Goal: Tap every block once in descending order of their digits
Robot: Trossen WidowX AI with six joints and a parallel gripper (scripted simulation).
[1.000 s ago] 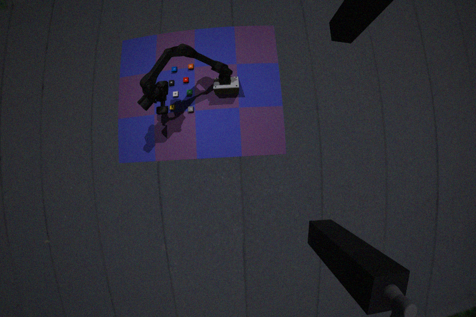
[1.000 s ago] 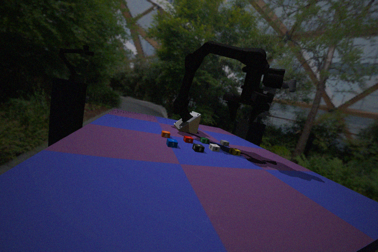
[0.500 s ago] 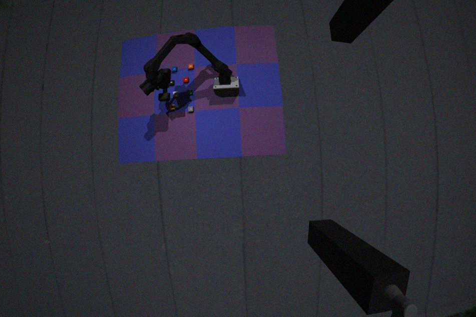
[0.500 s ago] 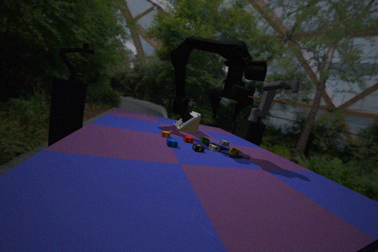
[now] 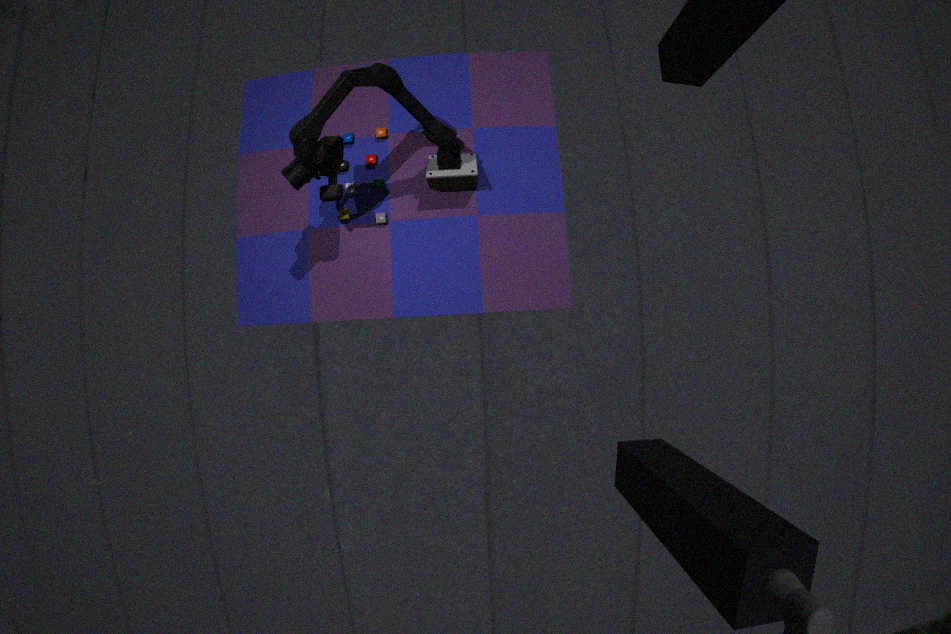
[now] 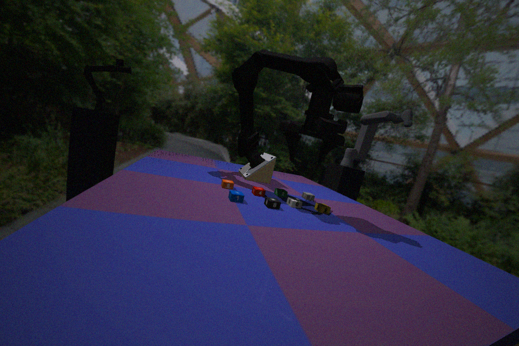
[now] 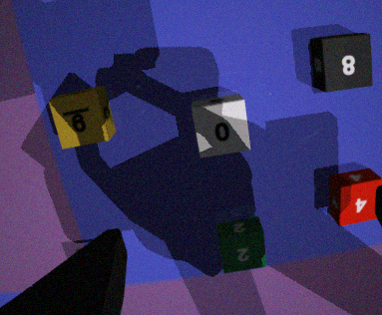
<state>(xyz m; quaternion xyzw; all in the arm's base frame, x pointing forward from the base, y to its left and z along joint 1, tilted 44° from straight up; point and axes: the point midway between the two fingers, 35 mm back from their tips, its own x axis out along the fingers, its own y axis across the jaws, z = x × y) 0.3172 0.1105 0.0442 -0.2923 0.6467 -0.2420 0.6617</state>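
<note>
Now: the yellow block 20 mm ahead of my gripper tip, 90 mm to the left of it and 120 mm below it. Also, from my gripper tip: white block 120 mm below; then black block 30 mm ahead, 80 mm to the right, 120 mm below; then green block 90 mm behind, 10 mm to the right, 120 mm below.
</note>
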